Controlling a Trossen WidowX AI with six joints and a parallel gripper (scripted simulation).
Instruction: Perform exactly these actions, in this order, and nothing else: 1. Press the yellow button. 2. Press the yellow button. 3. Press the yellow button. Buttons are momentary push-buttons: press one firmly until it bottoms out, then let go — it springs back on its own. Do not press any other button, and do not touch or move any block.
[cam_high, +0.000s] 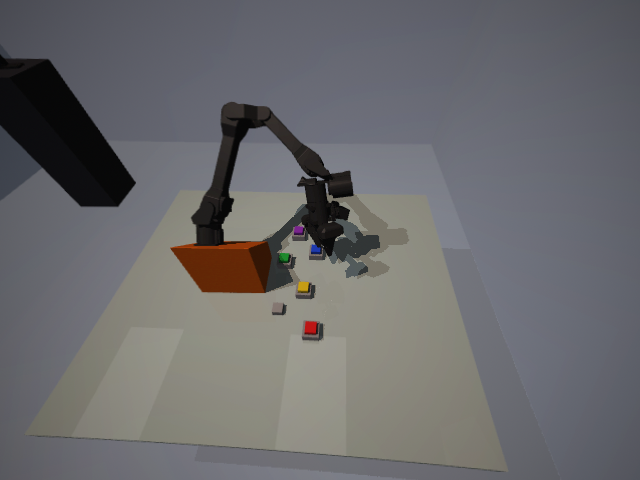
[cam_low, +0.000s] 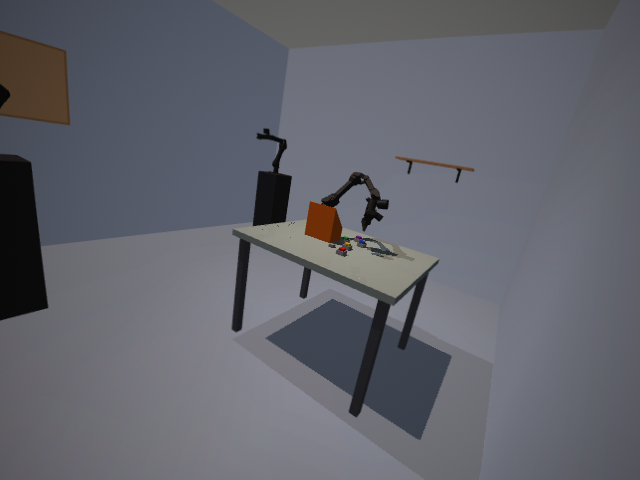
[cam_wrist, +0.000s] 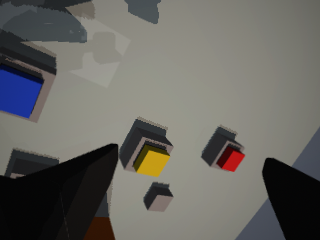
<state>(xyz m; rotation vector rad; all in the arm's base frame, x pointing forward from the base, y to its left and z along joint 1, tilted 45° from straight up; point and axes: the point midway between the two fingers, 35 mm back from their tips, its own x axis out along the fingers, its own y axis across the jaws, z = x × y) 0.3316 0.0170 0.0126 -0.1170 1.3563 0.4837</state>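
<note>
Now: the yellow button 7 cm behind my gripper tip, 6 cm to the right of it and 11 cm below it. From my gripper tip the other things lie so: red button 4 cm behind, 19 cm to the right, 11 cm below; green button 14 cm behind, 5 cm to the left, 11 cm below; blue button 3 cm behind, 9 cm to the left, 11 cm below.
</note>
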